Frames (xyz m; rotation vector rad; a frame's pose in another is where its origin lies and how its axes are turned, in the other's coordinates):
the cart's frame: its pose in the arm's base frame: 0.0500 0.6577 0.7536 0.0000 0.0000 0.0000
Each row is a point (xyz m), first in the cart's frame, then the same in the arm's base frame.
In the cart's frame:
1: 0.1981 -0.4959 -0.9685
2: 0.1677 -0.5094 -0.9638
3: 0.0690 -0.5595 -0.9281
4: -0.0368 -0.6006 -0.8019
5: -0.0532 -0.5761 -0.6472
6: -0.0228 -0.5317 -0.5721
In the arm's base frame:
1: 0.2481 0.1618 -0.2149
2: 0.2177 0.1483 -0.2102
3: 0.1190 0.0982 -0.1745
4: 0.0132 0.0571 -0.0483
5: -0.0032 0.0816 0.1064
6: 0.0272 0.1260 0.1815

